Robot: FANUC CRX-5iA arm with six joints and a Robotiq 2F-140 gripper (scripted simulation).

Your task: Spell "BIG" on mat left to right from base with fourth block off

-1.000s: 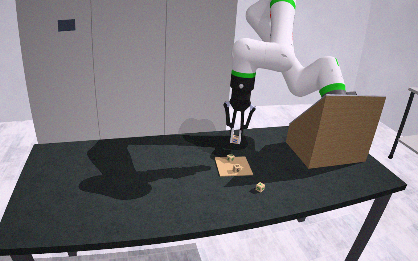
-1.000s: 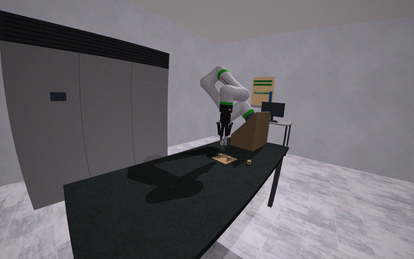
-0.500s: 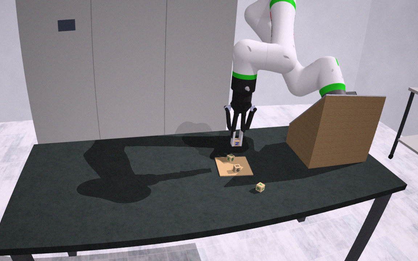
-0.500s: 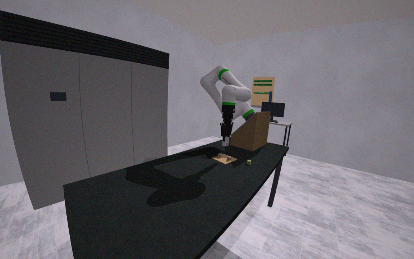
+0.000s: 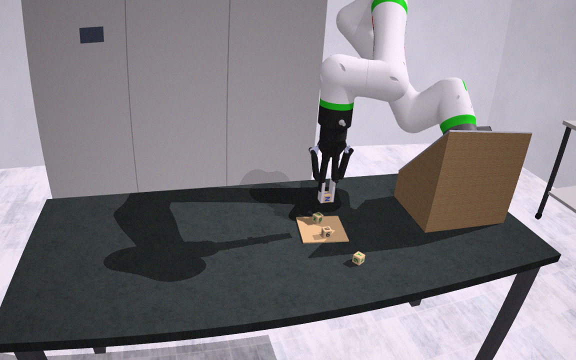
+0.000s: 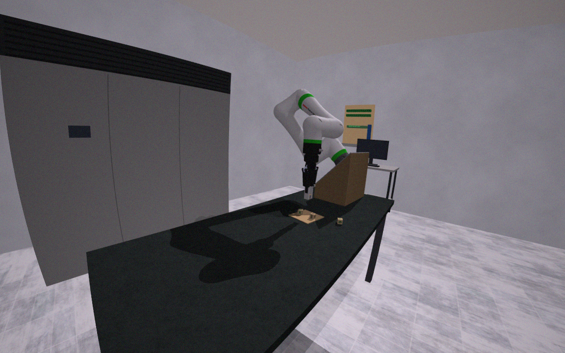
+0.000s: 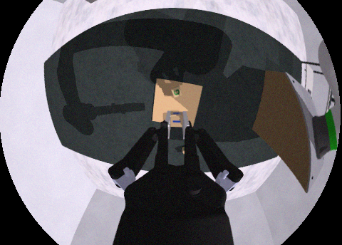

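Right now my hand is 14 cm above the tan mat.
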